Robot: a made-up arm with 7 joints. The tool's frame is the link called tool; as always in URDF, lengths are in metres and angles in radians.
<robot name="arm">
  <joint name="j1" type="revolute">
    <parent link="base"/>
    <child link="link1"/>
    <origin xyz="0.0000 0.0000 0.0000" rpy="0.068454 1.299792 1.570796"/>
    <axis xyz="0 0 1"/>
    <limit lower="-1.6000" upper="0.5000" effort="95" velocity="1.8"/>
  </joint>
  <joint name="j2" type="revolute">
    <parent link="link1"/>
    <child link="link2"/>
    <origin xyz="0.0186 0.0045 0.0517" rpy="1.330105 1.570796 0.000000"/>
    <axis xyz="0 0 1"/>
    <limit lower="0.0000" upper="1.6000" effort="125" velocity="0.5"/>
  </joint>
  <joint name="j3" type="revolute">
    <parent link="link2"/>
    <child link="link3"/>
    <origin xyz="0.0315 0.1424 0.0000" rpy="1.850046 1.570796 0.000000"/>
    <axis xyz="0 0 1"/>
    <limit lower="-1.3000" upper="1.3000" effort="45" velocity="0.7"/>
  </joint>
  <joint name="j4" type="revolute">
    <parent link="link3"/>
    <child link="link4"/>
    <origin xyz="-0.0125 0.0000 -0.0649" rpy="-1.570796 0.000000 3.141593"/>
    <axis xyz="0 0 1"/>
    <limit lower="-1.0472" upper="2.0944" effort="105" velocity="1.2"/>
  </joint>
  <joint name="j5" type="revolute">
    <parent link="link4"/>
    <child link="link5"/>
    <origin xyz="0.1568 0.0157 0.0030" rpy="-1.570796 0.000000 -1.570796"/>
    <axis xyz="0 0 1"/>
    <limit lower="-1.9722" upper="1.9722" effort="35" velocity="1"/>
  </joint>
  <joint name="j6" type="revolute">
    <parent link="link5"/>
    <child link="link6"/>
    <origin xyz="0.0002 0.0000 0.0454" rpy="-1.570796 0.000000 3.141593"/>
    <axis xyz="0 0 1"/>
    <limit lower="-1.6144" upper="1.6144" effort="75" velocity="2.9"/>
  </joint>
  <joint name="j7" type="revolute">
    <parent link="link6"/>
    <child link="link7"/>
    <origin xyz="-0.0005 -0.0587 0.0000" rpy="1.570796 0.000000 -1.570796"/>
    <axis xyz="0 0 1"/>
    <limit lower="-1.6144" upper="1.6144" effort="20" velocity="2"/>
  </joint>
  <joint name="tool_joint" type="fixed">
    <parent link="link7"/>
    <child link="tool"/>
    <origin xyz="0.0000 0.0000 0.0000" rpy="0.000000 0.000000 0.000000"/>
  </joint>
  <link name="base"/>
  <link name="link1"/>
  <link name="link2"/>
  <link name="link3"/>
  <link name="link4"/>
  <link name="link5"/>
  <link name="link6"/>
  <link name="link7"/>
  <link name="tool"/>
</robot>
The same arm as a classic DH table. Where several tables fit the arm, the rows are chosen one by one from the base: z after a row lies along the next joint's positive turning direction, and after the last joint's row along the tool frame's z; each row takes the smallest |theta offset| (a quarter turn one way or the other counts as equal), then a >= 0, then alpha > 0; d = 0 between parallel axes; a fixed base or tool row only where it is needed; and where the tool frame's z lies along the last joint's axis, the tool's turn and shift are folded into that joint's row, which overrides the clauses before.
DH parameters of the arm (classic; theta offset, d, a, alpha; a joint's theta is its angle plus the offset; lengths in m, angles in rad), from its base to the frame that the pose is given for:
base (fixed): -0.071 0 0 -1.3004
j1: -1.3111 0.0517 -0.0191 -1.5708
j2: 1.2915 0.0001 -0.009 1.5708
j3: 1.5708 -0.2105 0.0125 -1.5708
j4: 1.5708 0.003 0.0157 1.5708
j5: 0 0.2022 -0.0002 -1.5708
j6: -1.5708 0 0.0587 1.5708
j7: 0 0.0005 0 0
Joint limits (rad, base to tool): -1.6..0.5 0..1.6 -1.3..1.3 -1.0472..2.0944 -1.9722..1.9722 -1.6144..1.6144 -1.6144..1.6144

